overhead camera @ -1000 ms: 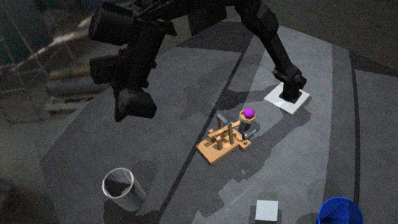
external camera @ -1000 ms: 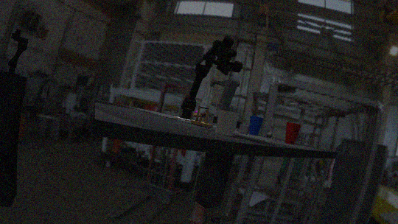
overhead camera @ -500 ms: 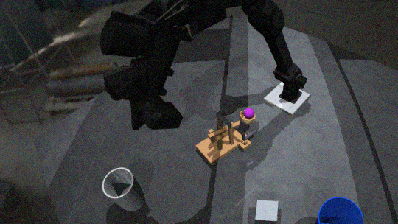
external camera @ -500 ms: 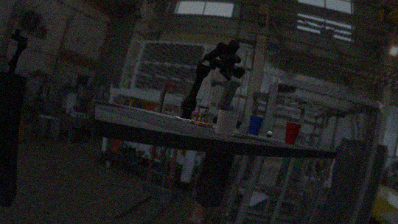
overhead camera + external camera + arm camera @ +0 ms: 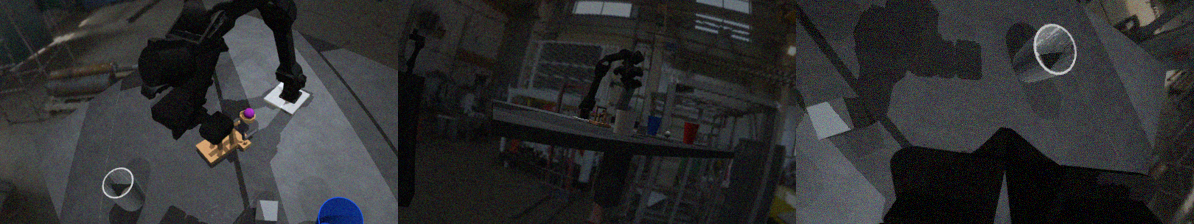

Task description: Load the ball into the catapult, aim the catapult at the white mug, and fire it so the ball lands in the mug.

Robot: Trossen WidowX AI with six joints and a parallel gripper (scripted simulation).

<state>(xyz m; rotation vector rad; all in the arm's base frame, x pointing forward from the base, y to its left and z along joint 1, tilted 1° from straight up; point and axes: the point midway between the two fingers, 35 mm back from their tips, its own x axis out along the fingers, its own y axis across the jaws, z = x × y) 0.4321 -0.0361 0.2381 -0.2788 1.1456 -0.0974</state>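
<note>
Right now my gripper tip is 25 cm past the purple ball and 15 cm above it. From my gripper tip the other things lie so: white mug: 18 cm below, 15 cm ahead, 11 cm to the right; wooden catapult: 18 cm behind, 16 cm below; grey block: 21 cm to the left, 19 cm below, 4 cm behind.
</note>
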